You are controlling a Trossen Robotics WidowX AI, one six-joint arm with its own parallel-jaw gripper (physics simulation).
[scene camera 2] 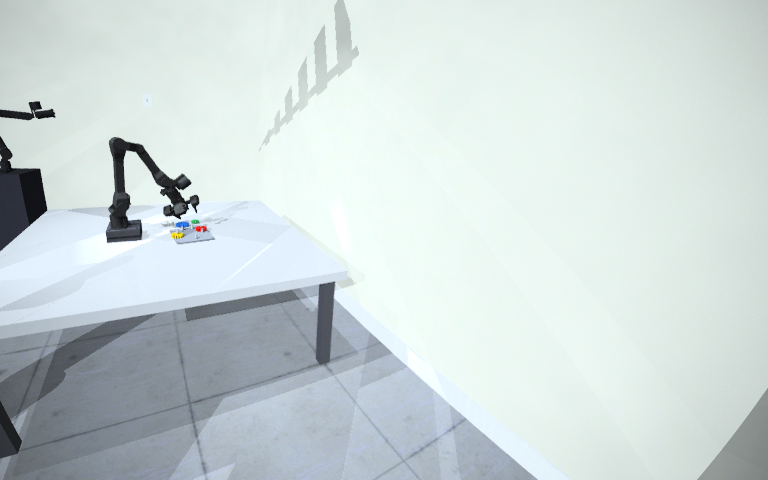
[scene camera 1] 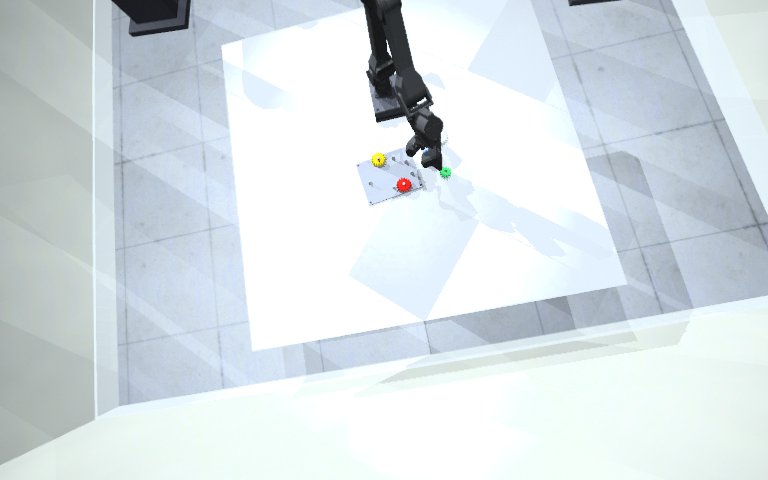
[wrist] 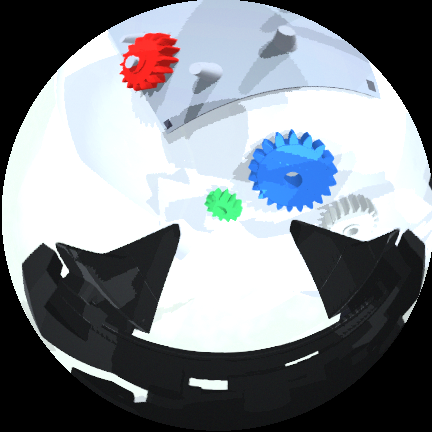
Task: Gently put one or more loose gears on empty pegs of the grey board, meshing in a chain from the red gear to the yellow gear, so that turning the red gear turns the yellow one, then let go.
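Pixels of known places: gripper, between the fingertips: (scene camera 2: 189, 216) (wrist: 236, 227); arm's base, origin of its link: (scene camera 2: 119, 226) (scene camera 1: 382, 89).
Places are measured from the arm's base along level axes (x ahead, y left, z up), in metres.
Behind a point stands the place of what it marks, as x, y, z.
The grey board (scene camera 1: 380, 193) {0.383, -0.030, -0.048} (wrist: 340, 65) carries the red gear (scene camera 1: 403, 185) {0.366, 0.056, -0.031} (scene camera 2: 201, 228) (wrist: 160, 55) and the yellow gear (scene camera 1: 378, 160) {0.263, -0.031, -0.030} (scene camera 2: 177, 235) {0.257, -0.050, -0.035} on pegs. Empty pegs stand on it, including one peg (wrist: 206, 71) near the red gear and another peg (wrist: 286, 39). A big blue gear (scene camera 2: 181, 224) {0.258, 0.137, -0.039} (wrist: 280, 175) {0.270, 0.159, -0.039}, a small green gear (scene camera 1: 445, 172) {0.330, 0.209, -0.038} (scene camera 2: 194, 221) {0.320, 0.193, -0.041} (wrist: 223, 204) {0.317, 0.201, -0.039} and a white gear (scene camera 2: 167, 224) {0.185, 0.167, -0.046} (wrist: 367, 215) {0.178, 0.175, -0.041} lie loose beside the board. My gripper (scene camera 1: 423, 160) (scene camera 2: 187, 214) {0.294, 0.190, -0.009} (wrist: 236, 227) {0.294, 0.190, -0.009} is wide open and empty, low above the loose gears. In scene camera 1 it mostly hides the blue gear.
The arm's base (scene camera 2: 124, 230) {0.030, -0.044, -0.004} stands on the white table (scene camera 1: 305, 254) {0.595, -0.321, -0.056} (scene camera 2: 254, 260) {0.581, -0.351, -0.056}, behind the board. A second arm stands on a dark pedestal (scene camera 2: 32, 195) at the left of scene camera 2. A pale wall (scene camera 2: 509, 169) rises beyond the table.
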